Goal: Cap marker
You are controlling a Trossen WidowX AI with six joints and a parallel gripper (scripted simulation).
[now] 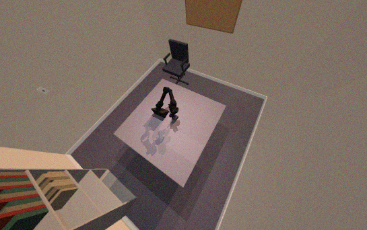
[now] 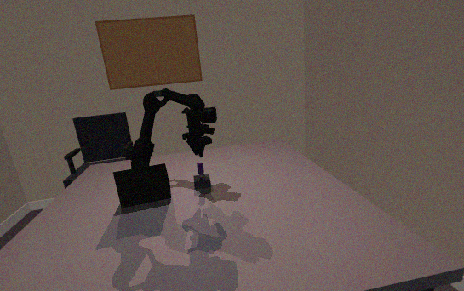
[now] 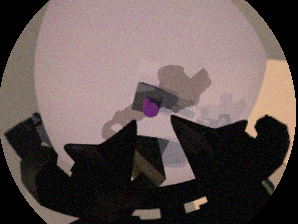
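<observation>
Right now my gripper tip is 60 mm above the purple marker cap. Round my gripper tip: dark holder block (130 mm below).
</observation>
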